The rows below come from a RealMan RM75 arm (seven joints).
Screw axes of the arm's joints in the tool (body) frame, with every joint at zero. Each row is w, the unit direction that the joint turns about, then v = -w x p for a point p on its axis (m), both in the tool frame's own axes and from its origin. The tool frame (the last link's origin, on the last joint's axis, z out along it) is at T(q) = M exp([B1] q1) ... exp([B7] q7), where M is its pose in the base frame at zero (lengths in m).
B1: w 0 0 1 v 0.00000 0.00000 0.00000
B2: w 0 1 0 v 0.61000 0.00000 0.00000
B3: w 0 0 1 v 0.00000 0.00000 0.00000
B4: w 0 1 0 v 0.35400 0.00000 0.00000
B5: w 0 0 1 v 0.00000 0.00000 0.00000
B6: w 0 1 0 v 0.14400 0.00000 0.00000
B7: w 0 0 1 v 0.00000 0.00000 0.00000
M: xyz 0.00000 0.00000 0.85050 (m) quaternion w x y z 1 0 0 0
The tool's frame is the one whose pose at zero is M.
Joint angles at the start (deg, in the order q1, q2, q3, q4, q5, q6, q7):
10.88, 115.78, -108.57, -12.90, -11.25, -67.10, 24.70
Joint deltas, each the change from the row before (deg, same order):
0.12, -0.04, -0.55, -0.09, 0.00, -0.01, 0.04
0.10, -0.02, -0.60, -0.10, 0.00, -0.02, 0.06
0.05, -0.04, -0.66, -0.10, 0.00, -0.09, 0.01
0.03, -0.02, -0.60, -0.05, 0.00, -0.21, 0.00
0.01, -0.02, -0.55, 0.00, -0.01, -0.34, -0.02
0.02, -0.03, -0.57, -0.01, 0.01, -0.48, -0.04
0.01, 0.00, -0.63, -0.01, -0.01, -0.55, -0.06
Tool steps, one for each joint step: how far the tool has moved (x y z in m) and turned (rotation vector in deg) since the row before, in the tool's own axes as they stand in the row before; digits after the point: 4 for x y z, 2 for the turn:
-0.0003, 0.0014, 0.0010, -0.60, 0.06, -0.17
-0.0002, 0.0017, 0.0009, -0.64, 0.06, -0.13
0.0000, 0.0019, 0.0006, -0.69, 0.06, -0.18
-0.0001, 0.0019, 0.0003, -0.66, -0.02, -0.14
-0.0001, 0.0019, 0.0001, -0.65, -0.10, -0.14
-0.0005, 0.0020, 0.0001, -0.72, -0.23, -0.16
-0.0006, 0.0025, 0.0002, -0.83, -0.28, -0.16

